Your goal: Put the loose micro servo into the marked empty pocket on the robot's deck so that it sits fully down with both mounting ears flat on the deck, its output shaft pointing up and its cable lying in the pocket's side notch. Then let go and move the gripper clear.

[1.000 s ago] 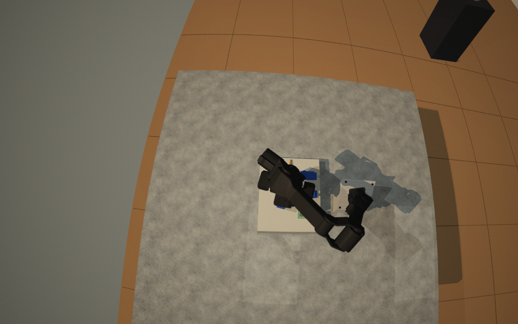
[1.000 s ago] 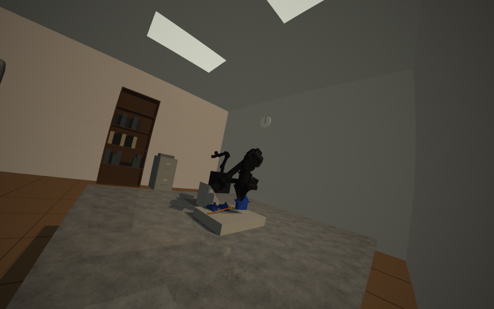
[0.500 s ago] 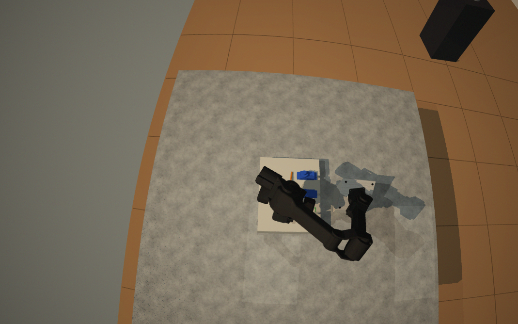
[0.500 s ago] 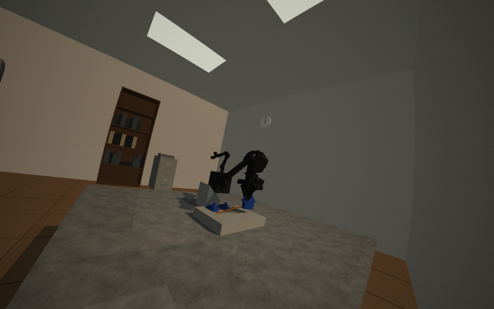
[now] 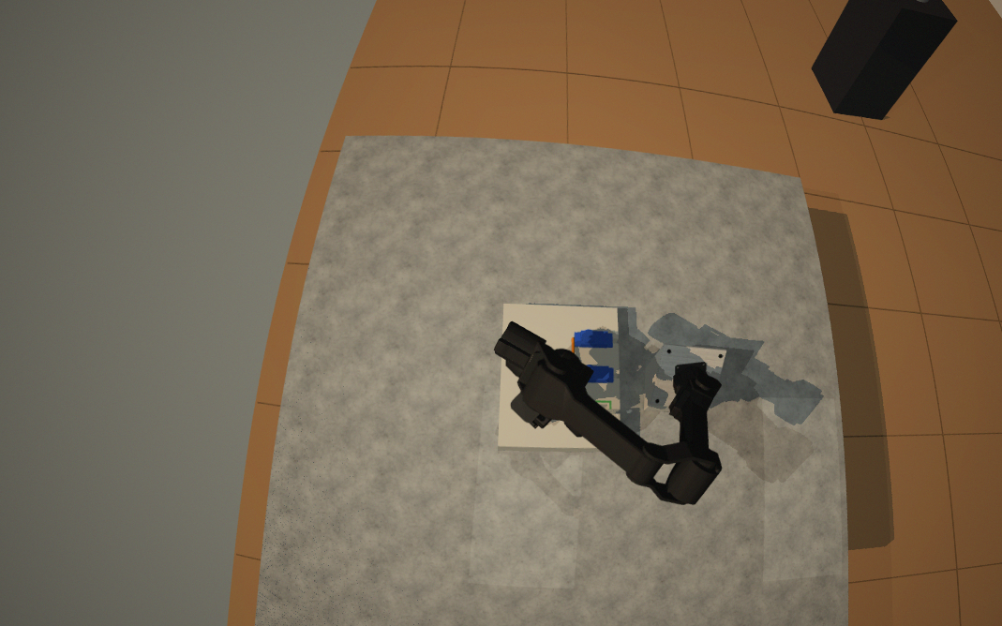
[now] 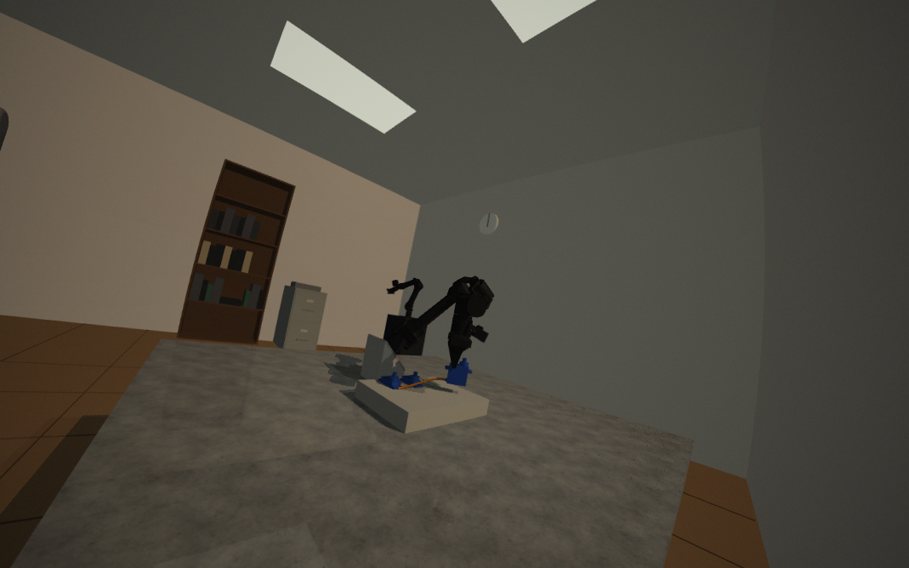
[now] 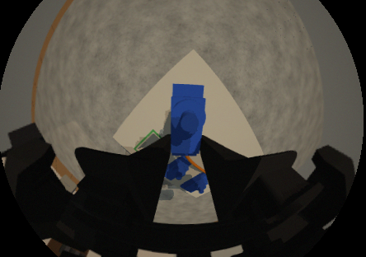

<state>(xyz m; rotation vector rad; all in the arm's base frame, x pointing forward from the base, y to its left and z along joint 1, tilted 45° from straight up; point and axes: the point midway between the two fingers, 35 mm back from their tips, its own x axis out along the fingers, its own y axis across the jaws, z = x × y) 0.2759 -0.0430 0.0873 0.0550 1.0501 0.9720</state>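
Right now the cream deck is 1 cm ahead of my gripper tip, 7 cm to the right of it and 10 cm below it.
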